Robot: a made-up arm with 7 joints. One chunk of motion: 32 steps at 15 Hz.
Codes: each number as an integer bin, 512 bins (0 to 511) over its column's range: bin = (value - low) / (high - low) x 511, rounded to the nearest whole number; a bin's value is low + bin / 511 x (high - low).
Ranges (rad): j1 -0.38..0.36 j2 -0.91..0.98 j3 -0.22..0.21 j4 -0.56..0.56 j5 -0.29..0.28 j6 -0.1..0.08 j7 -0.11..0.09
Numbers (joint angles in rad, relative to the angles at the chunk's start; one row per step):
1: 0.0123 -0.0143 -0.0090 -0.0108 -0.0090 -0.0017 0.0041
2: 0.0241 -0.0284 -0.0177 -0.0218 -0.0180 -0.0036 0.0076
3: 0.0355 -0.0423 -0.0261 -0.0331 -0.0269 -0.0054 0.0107
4: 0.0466 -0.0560 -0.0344 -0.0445 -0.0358 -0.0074 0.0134
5: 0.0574 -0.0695 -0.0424 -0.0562 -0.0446 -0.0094 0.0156
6: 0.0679 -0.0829 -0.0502 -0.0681 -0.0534 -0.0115 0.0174
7: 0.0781 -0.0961 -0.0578 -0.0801 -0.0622 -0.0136 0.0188
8: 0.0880 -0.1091 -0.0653 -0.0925 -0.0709 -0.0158 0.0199
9: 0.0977 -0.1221 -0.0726 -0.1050 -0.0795 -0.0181 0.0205
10: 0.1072 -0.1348 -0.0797 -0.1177 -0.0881 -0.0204 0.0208
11: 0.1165 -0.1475 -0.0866 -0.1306 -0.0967 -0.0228 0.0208
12: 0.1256 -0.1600 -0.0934 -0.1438 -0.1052 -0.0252 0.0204
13: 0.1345 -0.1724 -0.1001 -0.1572 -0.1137 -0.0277 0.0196
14: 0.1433 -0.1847 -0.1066 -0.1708 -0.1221 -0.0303 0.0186
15: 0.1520 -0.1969 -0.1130 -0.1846 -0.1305 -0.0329 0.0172
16: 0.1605 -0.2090 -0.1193 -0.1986 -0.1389 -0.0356 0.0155
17: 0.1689 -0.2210 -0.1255 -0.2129 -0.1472 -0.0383 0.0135
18: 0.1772 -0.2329 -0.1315 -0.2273 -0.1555 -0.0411 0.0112
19: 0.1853 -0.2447 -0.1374 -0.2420 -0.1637 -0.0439 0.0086
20: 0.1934 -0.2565 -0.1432 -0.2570 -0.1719 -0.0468 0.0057
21: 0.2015 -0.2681 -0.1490 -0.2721 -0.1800 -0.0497 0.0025
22: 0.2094 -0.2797 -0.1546 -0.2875 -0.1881 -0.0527 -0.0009
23: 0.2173 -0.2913 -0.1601 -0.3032 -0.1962 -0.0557 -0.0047
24: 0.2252 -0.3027 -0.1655 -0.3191 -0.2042 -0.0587 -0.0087
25: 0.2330 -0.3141 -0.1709 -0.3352 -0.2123 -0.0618 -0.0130
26: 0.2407 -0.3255 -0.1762 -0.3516 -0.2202 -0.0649 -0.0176
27: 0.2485 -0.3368 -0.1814 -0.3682 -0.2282 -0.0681 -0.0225
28: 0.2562 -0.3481 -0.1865 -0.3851 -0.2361 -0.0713 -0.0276
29: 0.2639 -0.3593 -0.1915 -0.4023 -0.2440 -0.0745 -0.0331
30: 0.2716 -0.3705 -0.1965 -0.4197 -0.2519 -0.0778 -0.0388
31: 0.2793 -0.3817 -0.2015 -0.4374 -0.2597 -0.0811 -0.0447
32: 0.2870 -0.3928 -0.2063 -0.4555 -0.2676 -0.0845 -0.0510
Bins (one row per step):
1: 271 242 251 251 252 279 292
2: 279 238 240 246 244 274 300
3: 287 235 230 240 236 269 308
4: 295 231 221 235 228 263 315
5: 302 227 211 230 220 257 321
6: 309 224 202 224 212 251 326
7: 316 220 193 219 204 245 329
8: 323 217 184 213 196 239 332
9: 330 213 175 208 189 233 333
10: 336 210 167 202 181 226 334
11: 343 206 159 196 173 219 334
12: 349 203 150 190 166 212 333
13: 355 199 142 184 158 205 331
14: 361 196 135 178 151 198 329
15: 367 193 127 171 143 190 325
16: 373 190 120 165 135 183 321
17: 379 186 112 158 128 175 316
18: 385 183 105 152 121 167 310
19: 390 180 98 145 113 159 303
20: 396 177 91 138 106 151 296
21: 402 174 84 131 99 143 287
22: 407 170 78 124 91 134 279
23: 412 167 71 117 84 126 269
24: 418 164 65 110 77 117 259
25: 423 161 58 103 70 108 248
26: 429 158 52 95 63 100 236
27: 434 155 46 88 55 91 224
28: 439 152 40 80 48 81 211
29: 445 149 34 72 41 72 196
30: 450 146 28 64 34 63 182
31: 455 143 22 56 27 54 167
32: 461 140 16 48 20 44 151

